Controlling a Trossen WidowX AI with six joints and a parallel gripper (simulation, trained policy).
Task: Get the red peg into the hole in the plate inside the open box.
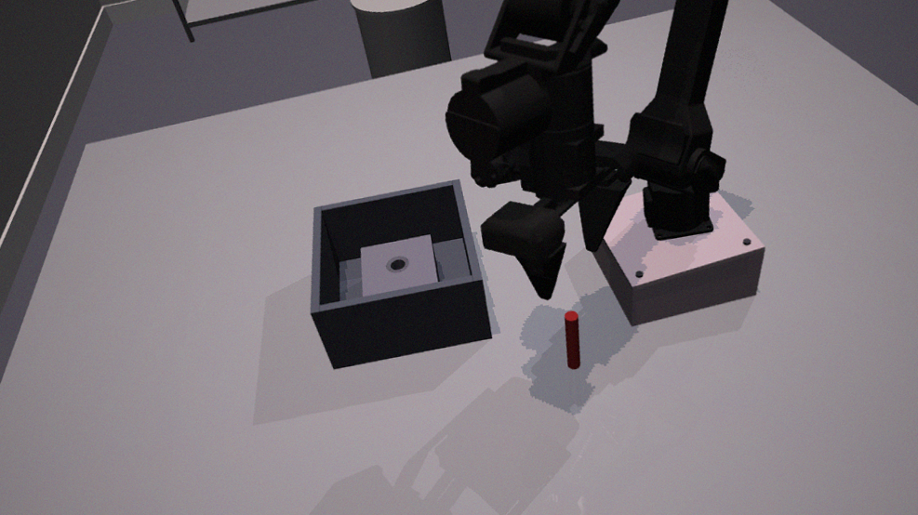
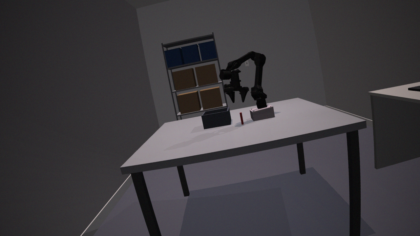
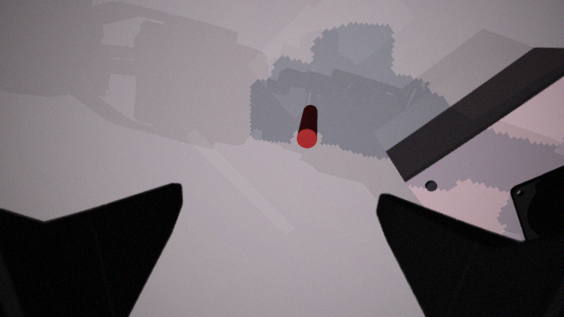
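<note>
My gripper tip is now 10 mm to the left of the red peg and 110 mm above it. From my gripper tip the other things lie so: light plate 190 mm ahead, 140 mm to the right, 100 mm below; dark box 190 mm ahead, 140 mm to the right, 120 mm below.
</note>
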